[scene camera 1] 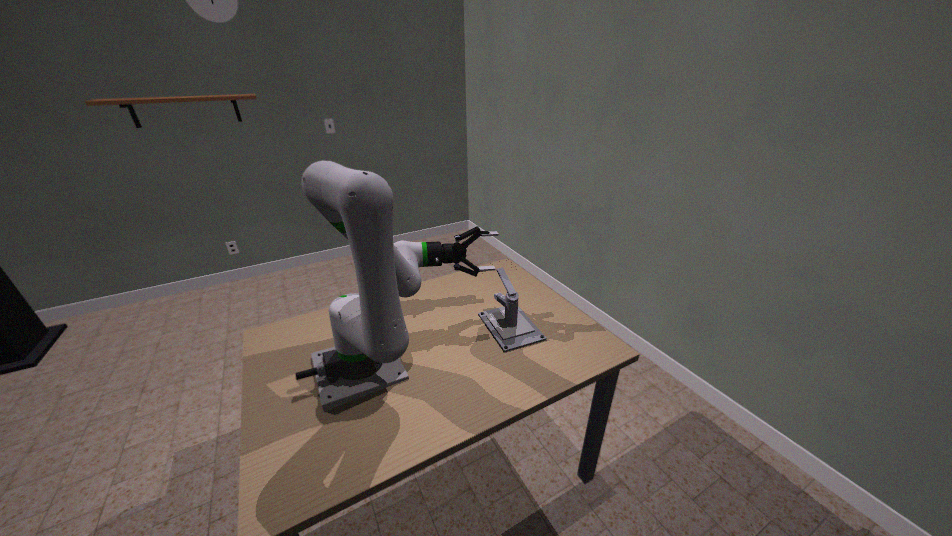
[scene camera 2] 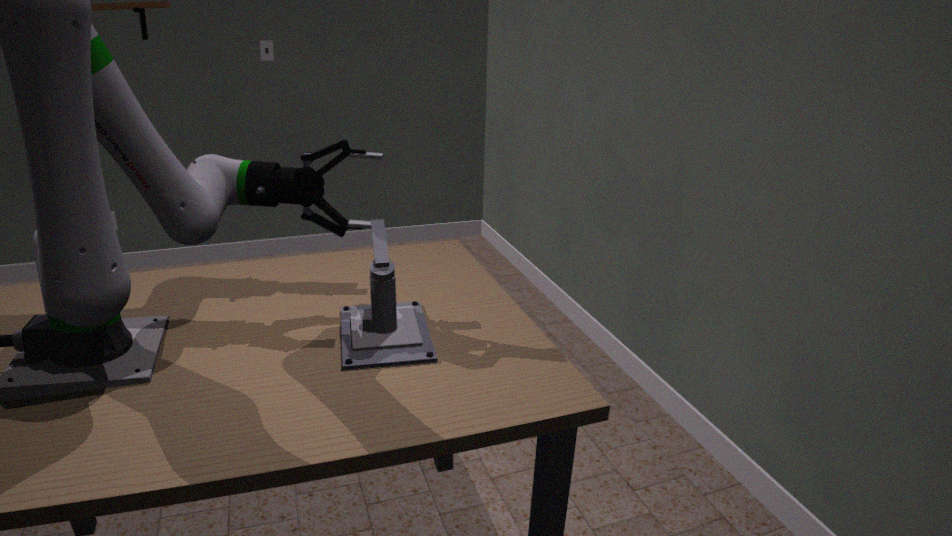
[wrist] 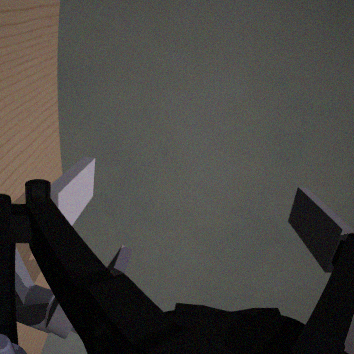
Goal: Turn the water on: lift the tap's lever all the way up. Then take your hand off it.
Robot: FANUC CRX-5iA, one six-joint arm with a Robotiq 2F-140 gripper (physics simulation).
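Places are measured from the arm's base along level axes (x ahead, y left, z up), in centimetres.
Pixels of known places: gripper, fingertip midpoint: (scene camera 1: 496, 251) (scene camera 2: 380, 191) (wrist: 197, 191); arm's base, origin of the base link: (scene camera 1: 359, 364) (scene camera 2: 91, 348).
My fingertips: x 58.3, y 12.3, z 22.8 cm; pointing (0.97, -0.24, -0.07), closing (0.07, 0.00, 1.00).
Ahead of a thing's pixels: the offset from my fingertips to its top centre. "spot": to the spot under its first point. Level surfaces: height alone.
The grey tap @[spot: dx -4.1, dy -18.5, dz -16.0 cm] (scene camera 1: 510, 312) (scene camera 2: 383, 302) stands upright on its base plate. Its flat lever (scene camera 1: 505, 280) (scene camera 2: 379, 243) (wrist: 121, 261) slants steeply up from the top of the body. My gripper (scene camera 1: 491, 251) (scene camera 2: 368, 189) (wrist: 197, 191) is wide open and empty, pointing level towards the far wall, with one finger above the other. The lower fingertip is at about the height of the lever's upper end, very near it in both scene views. In the wrist view the lever's end shows apart from that fingertip pad, partly hidden by the finger's black links. Whether they touch is unclear.
The tap's square base plate @[spot: dx -11.0, dy -27.0, dz -23.2 cm] (scene camera 1: 505, 347) (scene camera 2: 389, 363) is on the wooden table @[dz -24.3 cm] (scene camera 1: 453, 406) (scene camera 2: 233, 426). The arm's own base (scene camera 1: 359, 394) (scene camera 2: 143, 352) stands at the table's other end. A green wall (scene camera 1: 699, 166) (scene camera 2: 699, 166) rises beyond the table.
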